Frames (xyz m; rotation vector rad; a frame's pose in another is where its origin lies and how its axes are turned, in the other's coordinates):
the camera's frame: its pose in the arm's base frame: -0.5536 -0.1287 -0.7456 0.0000 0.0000 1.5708
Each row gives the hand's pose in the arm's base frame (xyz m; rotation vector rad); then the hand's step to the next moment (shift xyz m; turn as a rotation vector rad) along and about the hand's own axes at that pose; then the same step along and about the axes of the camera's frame.
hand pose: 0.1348 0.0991 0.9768 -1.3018 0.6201 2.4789
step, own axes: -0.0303 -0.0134 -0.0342 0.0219 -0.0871 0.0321
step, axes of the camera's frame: -0.0063 -0.0470 0.0046 0.0925 -0.0021 -0.0232
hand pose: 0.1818 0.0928 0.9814 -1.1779 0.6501 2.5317
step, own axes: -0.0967 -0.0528 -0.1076 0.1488 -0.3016 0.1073
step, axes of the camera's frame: -0.0143 -0.1533 -0.0012 0.3224 0.0364 -0.1391
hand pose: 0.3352 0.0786 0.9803 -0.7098 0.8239 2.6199
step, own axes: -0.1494 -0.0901 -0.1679 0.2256 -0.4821 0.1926
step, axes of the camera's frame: -0.0497 -0.2232 -0.0796 0.5263 0.0556 -0.2007
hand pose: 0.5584 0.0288 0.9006 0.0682 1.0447 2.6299
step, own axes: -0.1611 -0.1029 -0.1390 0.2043 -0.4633 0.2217
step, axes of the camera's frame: -0.0700 -0.1589 -0.1604 0.5263 0.0359 -0.1652
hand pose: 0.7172 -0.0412 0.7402 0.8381 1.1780 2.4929
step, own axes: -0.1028 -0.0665 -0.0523 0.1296 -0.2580 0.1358
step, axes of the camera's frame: -0.0369 -0.0501 -0.1177 0.3079 0.0252 -0.0796
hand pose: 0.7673 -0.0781 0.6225 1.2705 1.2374 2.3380
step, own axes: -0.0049 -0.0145 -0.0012 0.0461 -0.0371 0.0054
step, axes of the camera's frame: 0.0058 0.0008 -0.0142 0.0506 0.0312 0.0010
